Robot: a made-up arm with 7 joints. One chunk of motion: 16 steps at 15 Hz.
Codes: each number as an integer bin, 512 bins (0 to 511) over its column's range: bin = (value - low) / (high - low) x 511, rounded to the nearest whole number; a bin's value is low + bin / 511 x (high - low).
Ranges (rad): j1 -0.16..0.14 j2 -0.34..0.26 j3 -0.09..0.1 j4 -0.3..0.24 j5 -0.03..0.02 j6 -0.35..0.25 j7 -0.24..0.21
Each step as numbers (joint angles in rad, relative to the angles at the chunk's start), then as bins.
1 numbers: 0.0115 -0.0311 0.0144 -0.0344 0.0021 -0.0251 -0.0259
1 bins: 292 263 281 251 328 277 243
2 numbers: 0.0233 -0.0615 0.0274 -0.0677 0.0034 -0.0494 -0.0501
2 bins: 312 237 316 220 341 256 216
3 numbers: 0.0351 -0.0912 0.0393 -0.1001 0.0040 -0.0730 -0.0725
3 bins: 332 212 348 189 347 236 190
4 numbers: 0.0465 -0.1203 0.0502 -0.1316 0.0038 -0.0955 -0.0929
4 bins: 352 187 377 159 345 217 167
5 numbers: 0.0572 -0.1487 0.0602 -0.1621 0.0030 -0.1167 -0.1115
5 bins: 370 163 404 130 337 199 146
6 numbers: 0.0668 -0.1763 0.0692 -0.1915 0.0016 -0.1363 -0.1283
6 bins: 386 139 428 103 323 182 127
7 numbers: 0.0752 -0.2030 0.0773 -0.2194 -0.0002 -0.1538 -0.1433
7 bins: 401 117 450 76 305 167 110
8 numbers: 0.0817 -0.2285 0.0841 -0.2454 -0.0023 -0.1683 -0.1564
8 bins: 412 95 468 52 283 155 95
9 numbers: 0.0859 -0.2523 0.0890 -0.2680 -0.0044 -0.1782 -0.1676
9 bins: 419 75 481 30 262 146 82
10 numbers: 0.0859 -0.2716 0.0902 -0.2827 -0.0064 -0.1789 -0.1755
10 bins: 419 58 485 16 241 146 73
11 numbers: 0.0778 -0.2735 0.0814 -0.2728 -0.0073 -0.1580 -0.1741
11 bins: 405 57 461 26 232 164 75
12 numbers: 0.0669 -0.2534 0.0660 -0.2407 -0.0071 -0.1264 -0.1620
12 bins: 386 74 420 56 234 190 89
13 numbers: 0.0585 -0.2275 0.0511 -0.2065 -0.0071 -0.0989 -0.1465
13 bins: 372 96 379 88 234 214 106
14 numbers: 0.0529 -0.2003 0.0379 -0.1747 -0.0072 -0.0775 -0.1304
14 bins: 363 119 344 119 233 232 124
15 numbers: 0.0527 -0.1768 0.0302 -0.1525 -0.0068 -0.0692 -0.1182
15 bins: 362 139 323 140 237 239 138
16 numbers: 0.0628 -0.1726 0.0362 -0.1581 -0.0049 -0.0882 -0.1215
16 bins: 380 143 339 134 257 223 135
